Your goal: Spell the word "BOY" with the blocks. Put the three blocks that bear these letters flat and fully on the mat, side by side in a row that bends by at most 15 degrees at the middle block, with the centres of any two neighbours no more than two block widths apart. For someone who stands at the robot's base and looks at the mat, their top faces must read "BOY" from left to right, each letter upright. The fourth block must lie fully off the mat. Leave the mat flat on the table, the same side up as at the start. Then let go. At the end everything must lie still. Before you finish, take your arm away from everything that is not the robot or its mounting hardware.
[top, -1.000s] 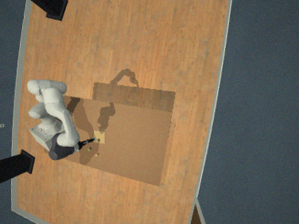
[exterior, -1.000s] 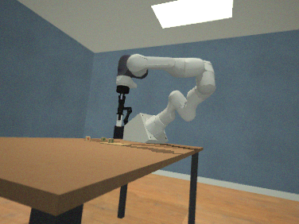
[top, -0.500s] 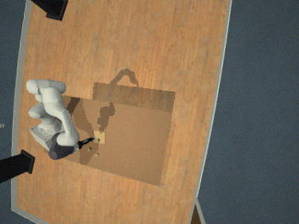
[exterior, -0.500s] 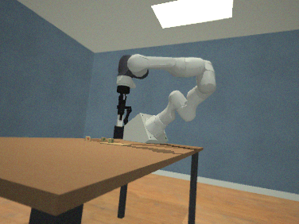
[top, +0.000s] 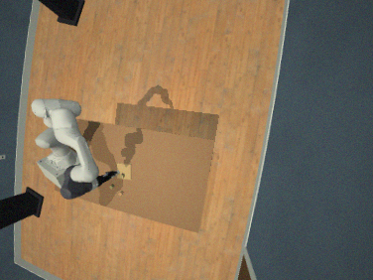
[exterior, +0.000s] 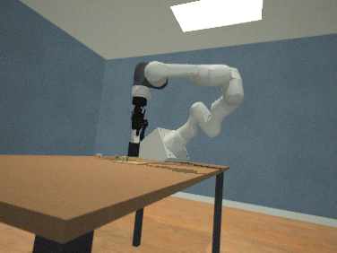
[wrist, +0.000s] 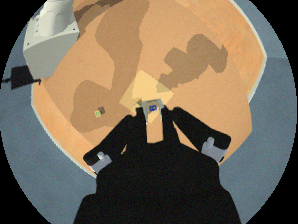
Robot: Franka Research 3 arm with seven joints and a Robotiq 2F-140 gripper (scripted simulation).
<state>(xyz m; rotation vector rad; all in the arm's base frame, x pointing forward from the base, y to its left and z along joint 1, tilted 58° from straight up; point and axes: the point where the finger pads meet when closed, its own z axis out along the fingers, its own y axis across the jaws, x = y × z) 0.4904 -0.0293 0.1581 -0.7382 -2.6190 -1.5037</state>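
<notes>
The mat is 1 cm behind my hand, 2 cm to the right of it and 13 cm below it.
</notes>
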